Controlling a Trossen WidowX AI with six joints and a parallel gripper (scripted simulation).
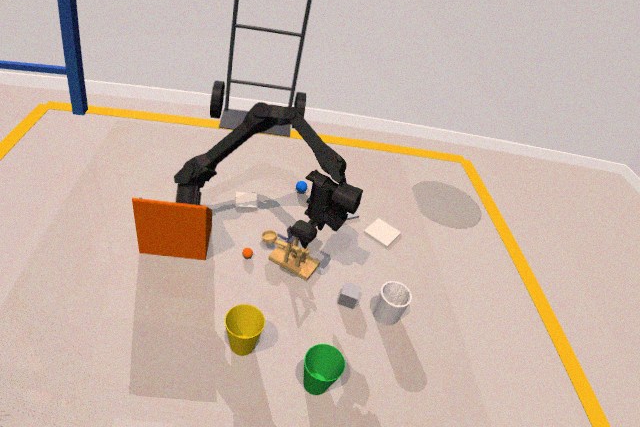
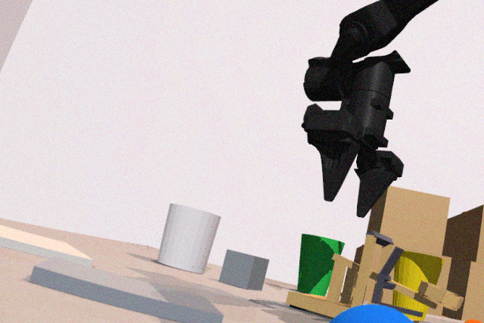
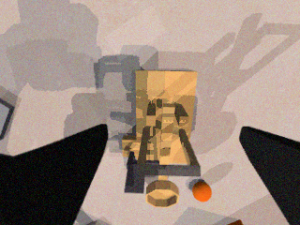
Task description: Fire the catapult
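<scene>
The orange ball is 18 cm behind my gripper tip, 12 cm below it and 2 cm to the left of it. Round my gripper tip: grey cube (13 cm ahead, 11 cm to the right, 11 cm below); then white mug (24 cm ahead, 14 cm to the right, 10 cm below); then wooden catapult (8 cm below, 6 cm behind, 5 cm to the left).
</scene>
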